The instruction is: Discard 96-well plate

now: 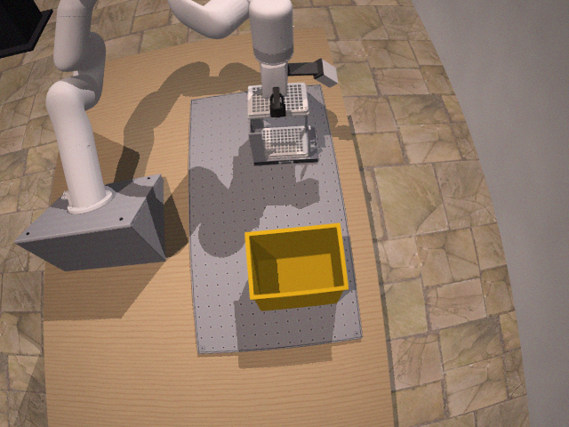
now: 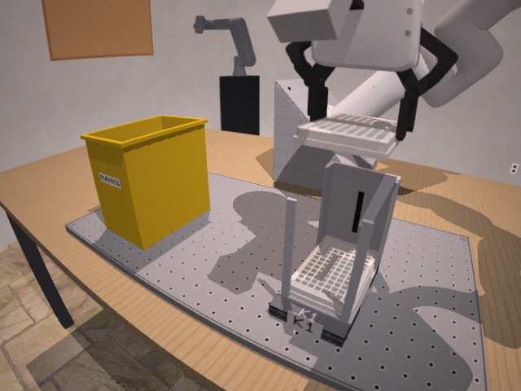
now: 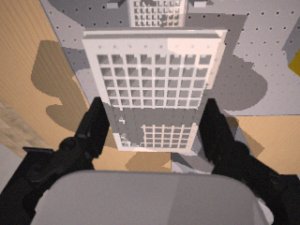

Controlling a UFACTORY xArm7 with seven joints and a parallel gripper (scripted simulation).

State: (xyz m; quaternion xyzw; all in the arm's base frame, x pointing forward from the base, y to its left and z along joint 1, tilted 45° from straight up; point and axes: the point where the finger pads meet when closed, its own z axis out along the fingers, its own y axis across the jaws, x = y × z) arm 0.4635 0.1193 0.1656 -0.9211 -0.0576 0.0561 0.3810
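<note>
My gripper is now 34 cm to the left of the yellow plastics bin W1, 13 cm above it and 4 cm short of it.
</note>
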